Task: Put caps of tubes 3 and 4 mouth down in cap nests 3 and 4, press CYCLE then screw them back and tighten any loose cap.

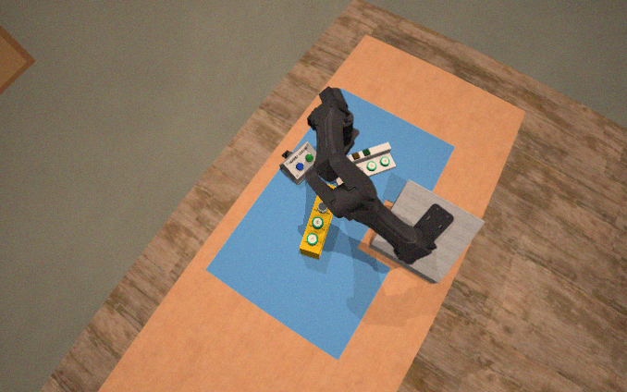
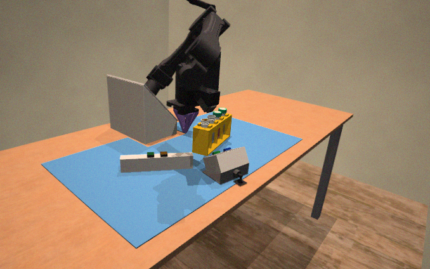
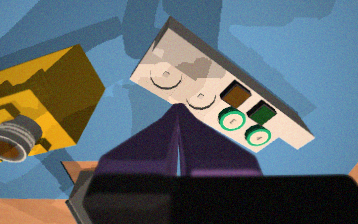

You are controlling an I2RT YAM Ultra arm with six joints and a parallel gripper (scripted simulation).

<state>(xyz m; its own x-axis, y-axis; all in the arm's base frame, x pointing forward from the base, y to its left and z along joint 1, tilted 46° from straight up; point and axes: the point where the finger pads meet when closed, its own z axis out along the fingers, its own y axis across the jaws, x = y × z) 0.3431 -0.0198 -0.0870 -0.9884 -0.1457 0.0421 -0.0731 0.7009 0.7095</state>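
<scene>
Now: hand 9 cm short of the green key, 5 cm to the right of it and 6 cm above it. Round my hand: cap 3: 9 cm behind, 8 cm to the right, 11 cm below; cap 4: 11 cm behind, 12 cm to the right, 11 cm below; blue key: 10 cm ahead, 9 cm to the left, 6 cm below.
</scene>
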